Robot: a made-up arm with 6 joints. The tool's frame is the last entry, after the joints.
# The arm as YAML. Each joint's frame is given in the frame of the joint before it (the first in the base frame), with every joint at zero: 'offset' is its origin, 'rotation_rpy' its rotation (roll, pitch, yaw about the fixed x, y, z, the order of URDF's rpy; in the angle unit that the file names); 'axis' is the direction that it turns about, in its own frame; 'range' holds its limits. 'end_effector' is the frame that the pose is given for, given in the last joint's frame.
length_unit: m
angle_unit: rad
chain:
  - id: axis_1
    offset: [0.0, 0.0, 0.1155]
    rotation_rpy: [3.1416, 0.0, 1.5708]
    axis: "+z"
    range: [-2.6, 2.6]
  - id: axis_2
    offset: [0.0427, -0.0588, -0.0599]
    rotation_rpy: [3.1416, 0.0, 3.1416]
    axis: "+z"
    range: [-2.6, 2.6]
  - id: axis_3
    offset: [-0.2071, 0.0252, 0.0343]
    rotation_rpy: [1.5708, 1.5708, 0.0]
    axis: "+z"
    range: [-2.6, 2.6]
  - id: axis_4
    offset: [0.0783, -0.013, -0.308]
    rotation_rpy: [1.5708, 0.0, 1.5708]
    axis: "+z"
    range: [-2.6, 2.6]
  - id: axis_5
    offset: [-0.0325, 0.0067, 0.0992]
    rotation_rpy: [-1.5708, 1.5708, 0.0]
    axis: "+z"
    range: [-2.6, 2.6]
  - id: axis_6
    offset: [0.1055, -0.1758, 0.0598]
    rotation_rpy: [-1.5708, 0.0, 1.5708]
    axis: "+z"
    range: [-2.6, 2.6]
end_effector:
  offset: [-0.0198, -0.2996, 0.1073]
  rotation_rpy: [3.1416, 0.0, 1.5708]
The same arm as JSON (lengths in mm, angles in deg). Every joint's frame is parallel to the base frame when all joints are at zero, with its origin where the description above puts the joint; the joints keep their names.
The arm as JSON. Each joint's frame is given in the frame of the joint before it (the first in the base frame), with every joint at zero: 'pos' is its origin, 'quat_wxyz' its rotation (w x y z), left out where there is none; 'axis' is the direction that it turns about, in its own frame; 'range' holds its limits. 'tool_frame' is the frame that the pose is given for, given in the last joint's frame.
{"length_unit": "mm", "angle_unit": "deg", "joints": [{"joint": "axis_1", "pos": [0.0, 0.0, 115.5], "axis": [0.0, 0.0, -1.0], "range": [-148.97, 148.97]}, {"joint": "axis_2", "pos": [-58.8, 42.7, 59.9], "axis": [0.0, 0.0, 1.0], "range": [-148.97, 148.97]}, {"joint": "axis_3", "pos": [25.2, 207.1, 34.3], "axis": [-1.0, 0.0, 0.0], "range": [-148.97, 148.97]}, {"joint": "axis_4", "pos": [308.0, 13.0, -78.3], "axis": [0.0, 0.0, -1.0], "range": [-148.97, 148.97]}, {"joint": "axis_5", "pos": [-6.7, 32.5, -99.2], "axis": [-1.0, 0.0, 0.0], "range": [-148.97, 148.97]}, {"joint": "axis_6", "pos": [-59.8, -175.8, 105.5], "axis": [0.0, 0.0, -1.0], "range": [-148.97, 148.97]}], "tool_frame": {"pos": [-299.6, -19.8, -107.3], "quat_wxyz": [1.0, 0.0, -0.000004, -0.000007]}}
